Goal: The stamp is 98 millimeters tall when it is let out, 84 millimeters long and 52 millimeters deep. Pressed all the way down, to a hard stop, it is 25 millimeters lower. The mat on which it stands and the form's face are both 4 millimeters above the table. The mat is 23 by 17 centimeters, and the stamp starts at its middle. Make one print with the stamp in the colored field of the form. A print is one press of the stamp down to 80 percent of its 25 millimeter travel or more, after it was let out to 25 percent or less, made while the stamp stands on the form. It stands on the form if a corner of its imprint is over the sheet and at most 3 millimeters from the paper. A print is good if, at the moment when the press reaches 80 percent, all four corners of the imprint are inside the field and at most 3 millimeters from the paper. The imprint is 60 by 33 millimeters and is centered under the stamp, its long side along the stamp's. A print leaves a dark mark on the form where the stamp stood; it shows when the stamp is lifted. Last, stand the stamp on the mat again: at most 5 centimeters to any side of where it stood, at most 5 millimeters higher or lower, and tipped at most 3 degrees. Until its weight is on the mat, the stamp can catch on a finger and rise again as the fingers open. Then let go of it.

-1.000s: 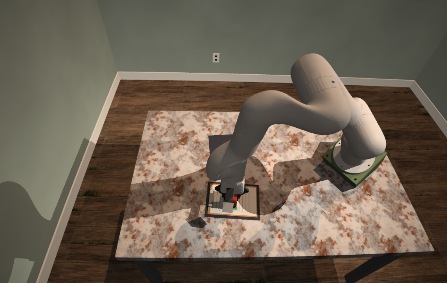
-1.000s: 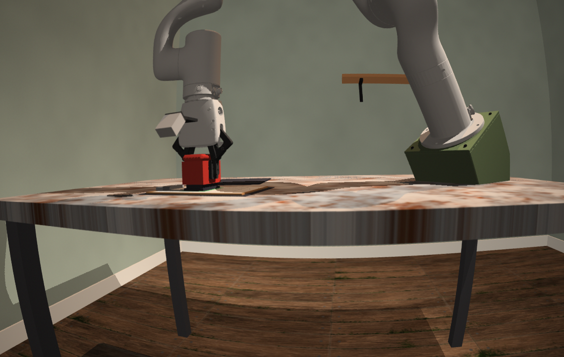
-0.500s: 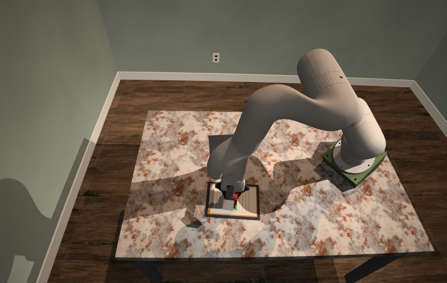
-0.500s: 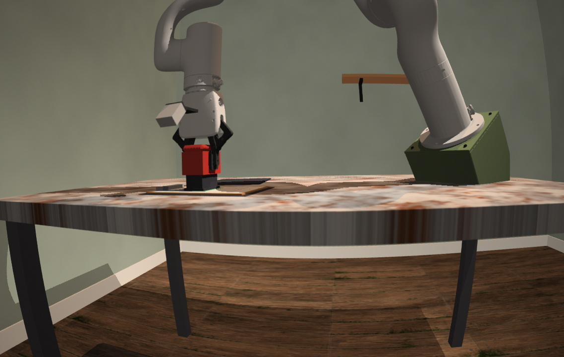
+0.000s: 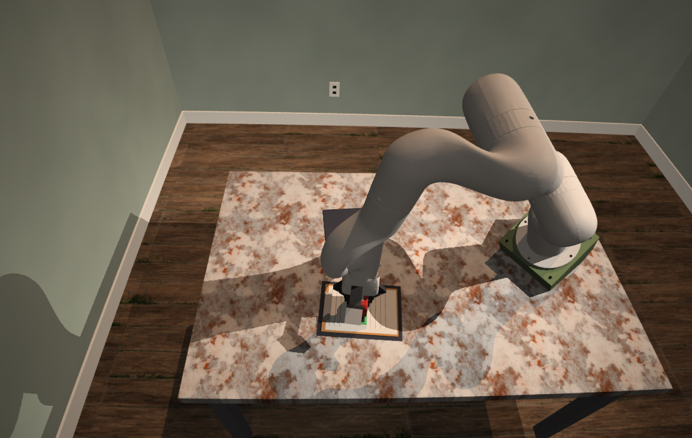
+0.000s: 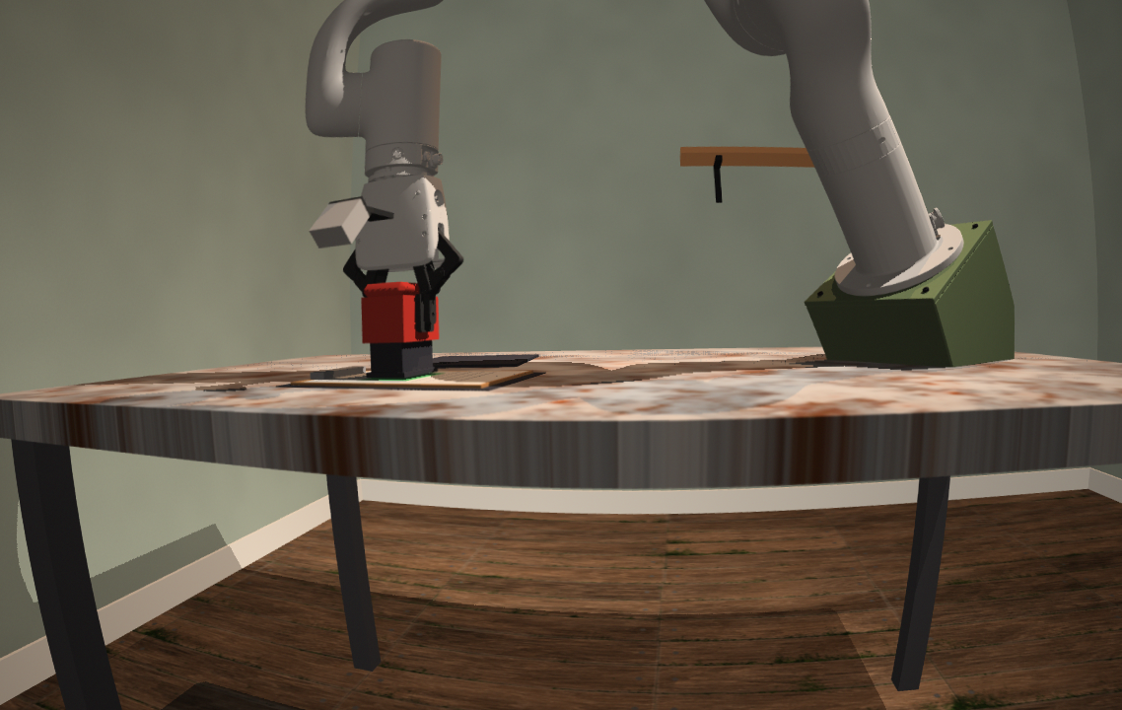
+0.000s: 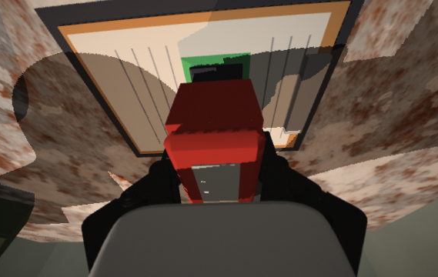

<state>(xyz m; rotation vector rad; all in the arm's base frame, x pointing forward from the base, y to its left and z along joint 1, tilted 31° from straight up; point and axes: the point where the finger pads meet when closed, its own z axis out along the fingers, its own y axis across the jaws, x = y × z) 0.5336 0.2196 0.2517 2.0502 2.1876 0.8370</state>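
My gripper is now 70 mm above the form. From my hand the other things lie so: black base: 50 mm below; then dark mat: 280 mm to the right, 80 mm ahead, 70 mm below; then red stamp: 20 mm below.
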